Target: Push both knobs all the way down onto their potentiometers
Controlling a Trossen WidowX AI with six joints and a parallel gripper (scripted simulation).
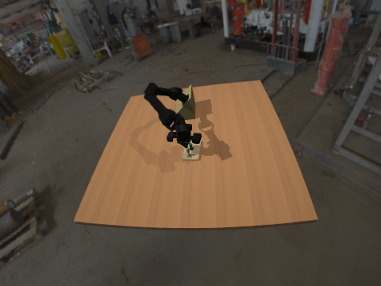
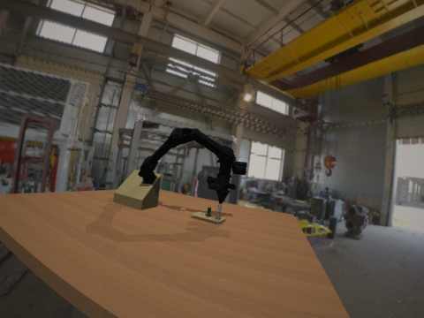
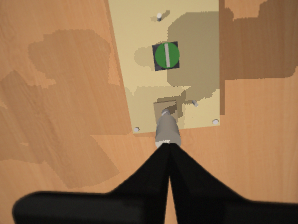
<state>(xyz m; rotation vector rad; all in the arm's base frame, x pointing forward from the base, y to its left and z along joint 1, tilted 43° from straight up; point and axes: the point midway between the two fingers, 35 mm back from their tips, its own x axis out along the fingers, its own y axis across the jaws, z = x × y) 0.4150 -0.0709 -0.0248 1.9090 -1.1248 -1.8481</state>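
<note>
Now: the grey knob 2 cm below my gripper tip.
</note>
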